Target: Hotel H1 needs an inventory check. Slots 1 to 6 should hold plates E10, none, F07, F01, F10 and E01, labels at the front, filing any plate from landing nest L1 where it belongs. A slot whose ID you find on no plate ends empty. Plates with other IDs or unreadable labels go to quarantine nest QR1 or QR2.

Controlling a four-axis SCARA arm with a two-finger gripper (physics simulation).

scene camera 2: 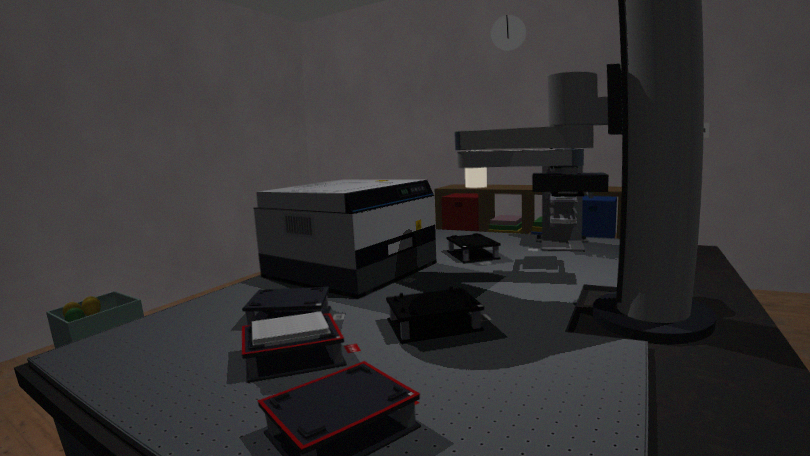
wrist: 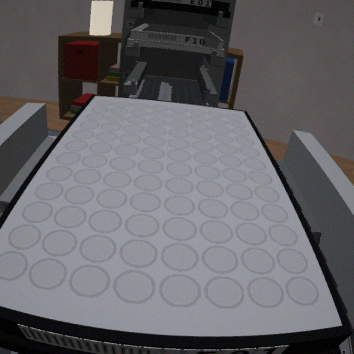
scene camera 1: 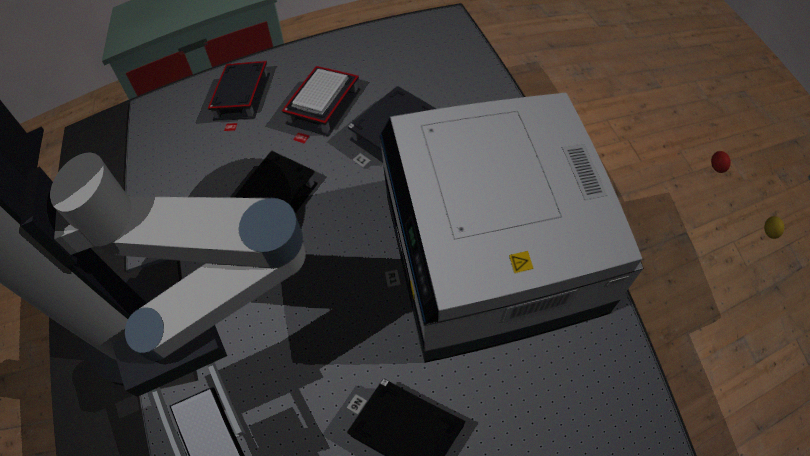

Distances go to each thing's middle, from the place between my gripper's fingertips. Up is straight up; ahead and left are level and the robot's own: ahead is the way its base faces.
My gripper is now 21 cm to the left of the plate F10 (wrist: 166,36), 4 cm short of it and 2 cm below it.
